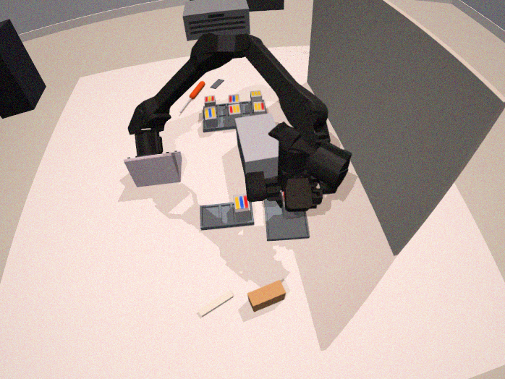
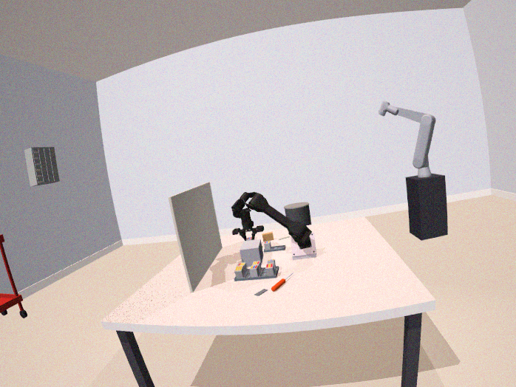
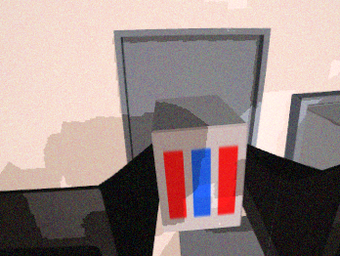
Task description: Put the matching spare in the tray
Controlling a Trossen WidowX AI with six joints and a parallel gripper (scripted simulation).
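Now: gripper tip 5 cm above the dark tray. From my gripper tip the other things lie so: grey rack (14 cm behind, 4 cm below, 3 cm to the left); then brown block (19 cm to the right, 9 cm behind, 2 cm below); then mounted unit (19 cm to the left, 3 cm behind).
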